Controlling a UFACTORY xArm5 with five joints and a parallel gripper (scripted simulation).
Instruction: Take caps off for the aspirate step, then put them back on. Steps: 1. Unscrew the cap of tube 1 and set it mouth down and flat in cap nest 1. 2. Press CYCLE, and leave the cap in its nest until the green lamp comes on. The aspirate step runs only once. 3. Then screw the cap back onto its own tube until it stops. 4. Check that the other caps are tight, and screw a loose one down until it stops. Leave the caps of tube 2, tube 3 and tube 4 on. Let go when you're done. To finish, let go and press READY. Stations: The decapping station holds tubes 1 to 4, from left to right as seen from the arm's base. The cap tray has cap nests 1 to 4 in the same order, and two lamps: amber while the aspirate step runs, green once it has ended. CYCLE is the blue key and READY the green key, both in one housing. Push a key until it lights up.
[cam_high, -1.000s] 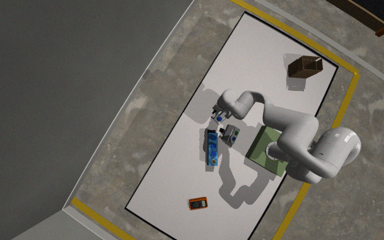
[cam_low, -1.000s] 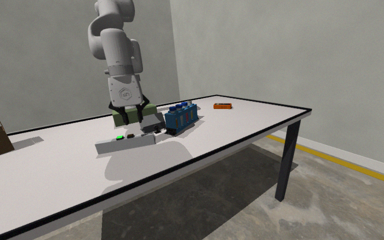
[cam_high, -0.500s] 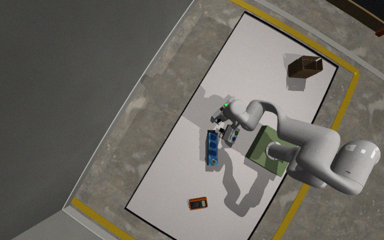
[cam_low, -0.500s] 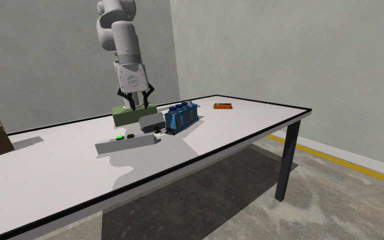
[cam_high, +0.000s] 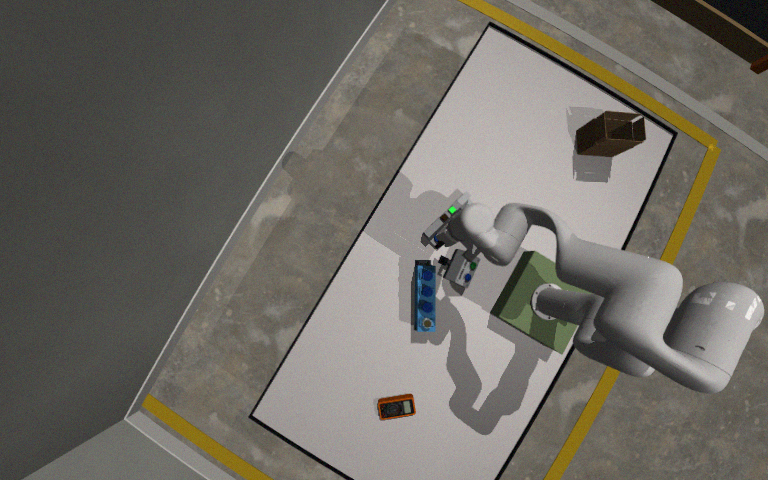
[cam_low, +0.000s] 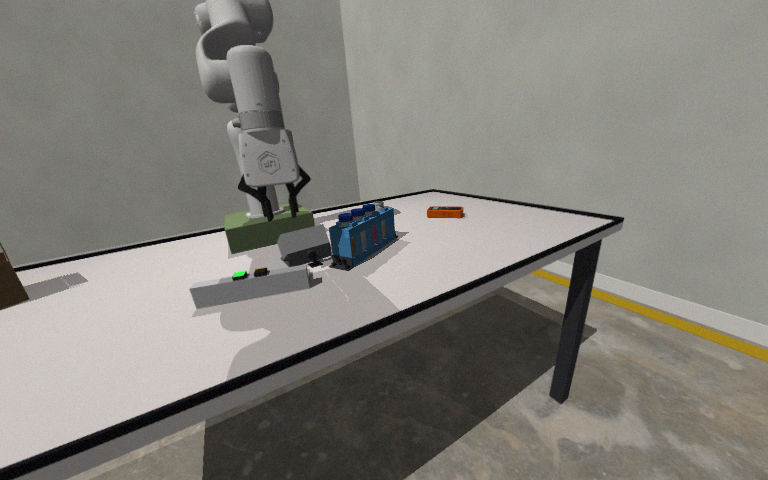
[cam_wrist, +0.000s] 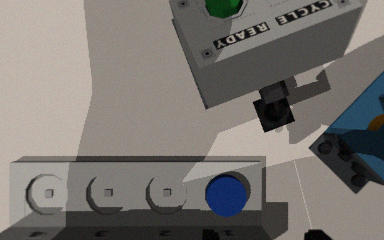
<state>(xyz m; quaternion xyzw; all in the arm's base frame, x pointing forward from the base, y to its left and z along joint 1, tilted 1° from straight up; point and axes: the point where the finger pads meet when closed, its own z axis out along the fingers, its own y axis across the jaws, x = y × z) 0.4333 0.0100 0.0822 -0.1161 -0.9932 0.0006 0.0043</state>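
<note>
Now: the blue cap 150 mm below my hand. From my hand the other things lie so: green key (150 mm behind, 30 mm to the left, 100 mm below); grey key housing (130 mm behind, 50 mm to the left, 110 mm below); blue key (150 mm behind, 70 mm to the left, 100 mm below).
</note>
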